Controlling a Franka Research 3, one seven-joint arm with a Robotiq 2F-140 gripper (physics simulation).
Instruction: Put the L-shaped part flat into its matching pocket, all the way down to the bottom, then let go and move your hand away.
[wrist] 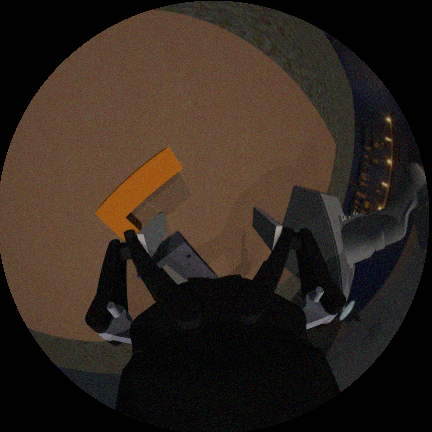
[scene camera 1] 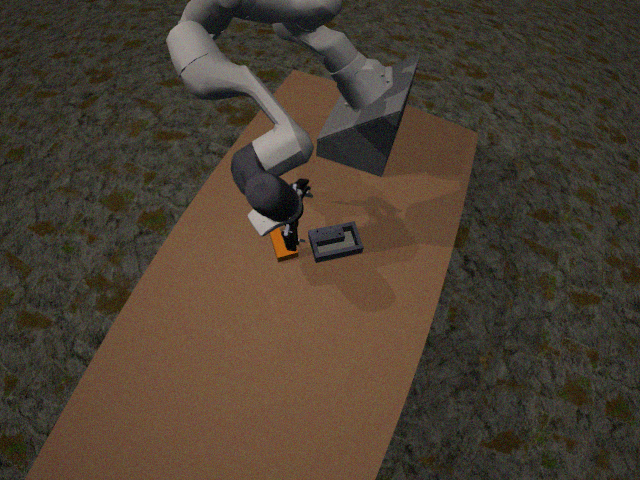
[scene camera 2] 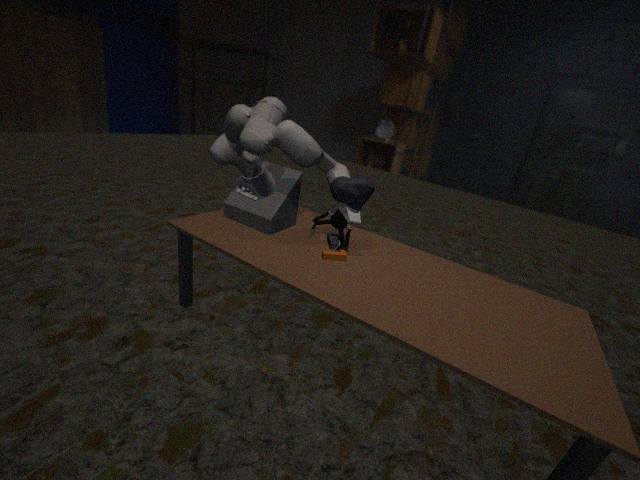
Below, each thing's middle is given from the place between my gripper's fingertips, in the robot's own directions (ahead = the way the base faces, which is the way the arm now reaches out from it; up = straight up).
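Orange L-shaped part point(wrist: 115, 210) in sight: 20 mm below my hand, 90 mm ahead, 40 mm to the right. Grey pocket block point(scene camera 1: 341, 240): 10 mm below my hand, 110 mm to the left, 40 mm ahead.
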